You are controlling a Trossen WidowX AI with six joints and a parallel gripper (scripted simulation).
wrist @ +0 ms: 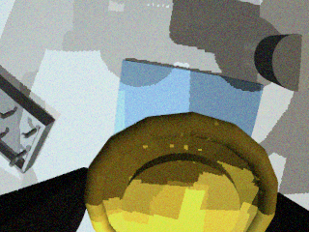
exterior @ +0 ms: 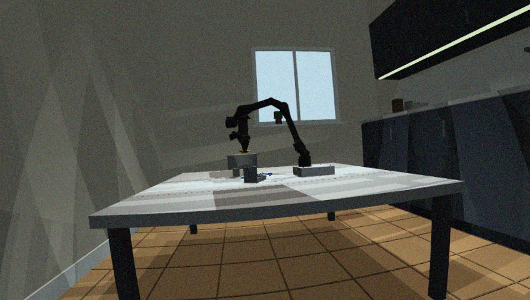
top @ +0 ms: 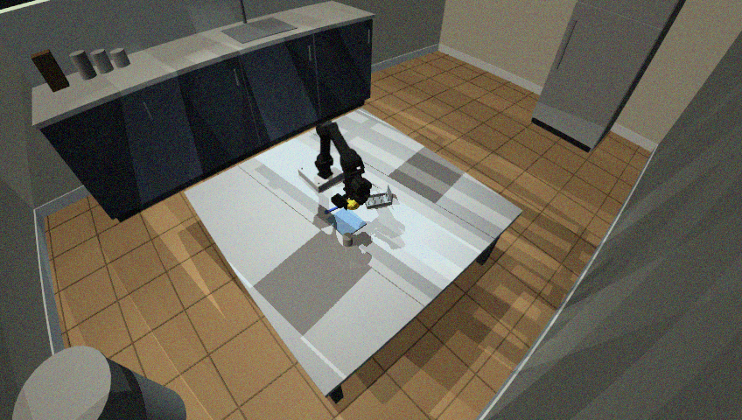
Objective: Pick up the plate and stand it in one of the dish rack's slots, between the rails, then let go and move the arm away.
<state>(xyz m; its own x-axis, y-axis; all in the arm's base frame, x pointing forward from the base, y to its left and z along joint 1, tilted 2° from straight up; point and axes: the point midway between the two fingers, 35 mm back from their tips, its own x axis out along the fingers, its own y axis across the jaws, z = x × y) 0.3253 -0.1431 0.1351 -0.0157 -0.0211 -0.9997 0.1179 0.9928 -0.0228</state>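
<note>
Right now the grey dish rack is 20 cm to the left of my gripper tip, 12 cm below it and 1 cm behind it. Round my gripper tip: blue mat: 14 cm below, 4 cm behind; yellow plate: 1 cm above.
</note>
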